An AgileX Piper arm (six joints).
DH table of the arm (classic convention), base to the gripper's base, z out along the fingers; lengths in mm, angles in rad. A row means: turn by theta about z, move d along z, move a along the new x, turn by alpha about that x. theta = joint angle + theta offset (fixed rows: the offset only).
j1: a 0; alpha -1.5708; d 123; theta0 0
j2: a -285; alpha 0; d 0; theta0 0.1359
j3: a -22; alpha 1.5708; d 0; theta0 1.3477
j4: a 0; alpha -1.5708; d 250.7; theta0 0
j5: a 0; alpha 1.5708; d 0; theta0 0
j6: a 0; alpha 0; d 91; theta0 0
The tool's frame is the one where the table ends.
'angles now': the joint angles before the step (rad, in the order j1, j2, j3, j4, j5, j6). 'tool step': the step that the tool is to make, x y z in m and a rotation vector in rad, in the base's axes. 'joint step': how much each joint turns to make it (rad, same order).
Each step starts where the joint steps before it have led.
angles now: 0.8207 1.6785 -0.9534 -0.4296 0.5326 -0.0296
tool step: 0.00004 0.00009 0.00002 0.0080 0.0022 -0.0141
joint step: 0.0000 0.0001 0.0000 0.0000 -0.0010 0.0164
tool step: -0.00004 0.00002 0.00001 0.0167 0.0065 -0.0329
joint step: 0.0000 -0.0001 0.0000 0.0011 0.0000 0.0365
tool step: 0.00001 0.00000 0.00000 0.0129 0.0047 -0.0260
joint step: 0.0000 0.0000 0.0000 -0.0001 0.0000 0.0295
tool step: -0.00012 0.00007 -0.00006 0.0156 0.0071 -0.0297
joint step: 0.0000 0.0000 0.0000 0.0034 0.0000 0.0313
